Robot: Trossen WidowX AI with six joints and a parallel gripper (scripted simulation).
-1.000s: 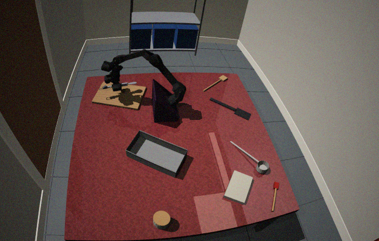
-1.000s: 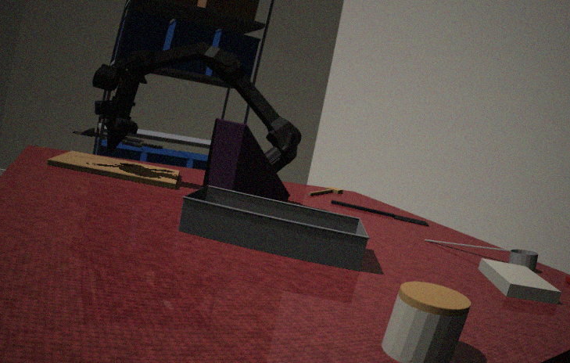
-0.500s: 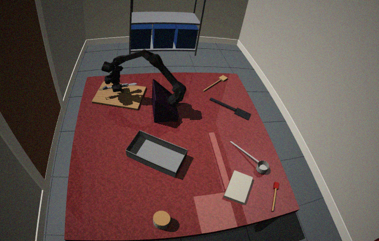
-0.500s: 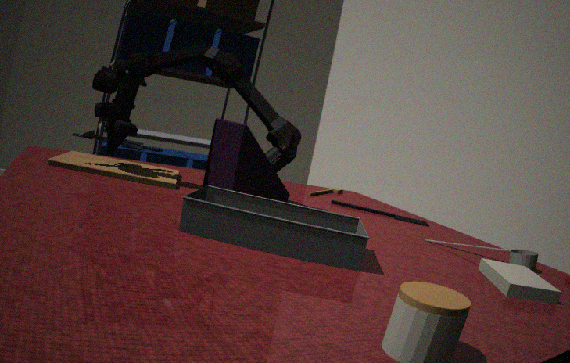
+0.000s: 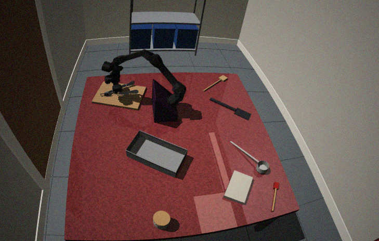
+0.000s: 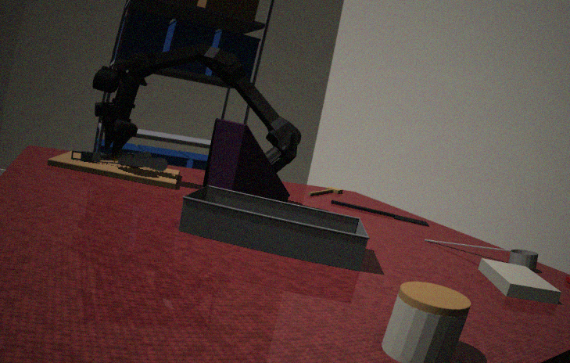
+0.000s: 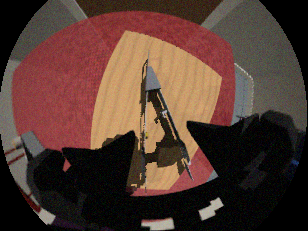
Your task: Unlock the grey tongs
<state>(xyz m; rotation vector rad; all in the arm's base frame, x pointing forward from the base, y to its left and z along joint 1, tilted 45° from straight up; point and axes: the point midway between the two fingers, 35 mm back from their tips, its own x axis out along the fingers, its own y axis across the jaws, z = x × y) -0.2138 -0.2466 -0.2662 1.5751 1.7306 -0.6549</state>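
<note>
The wooden board is 40 mm below my gripper tip, 30 mm to the left of it and 10 mm ahead of it. The rest, counted from my gripper tip: lidded canister: 970 mm ahead, 170 mm to the left, 10 mm below; roasting tin: 560 mm ahead, 220 mm to the left, 20 mm below; black spatula: 820 mm to the left, 250 mm ahead, 40 mm below.
</note>
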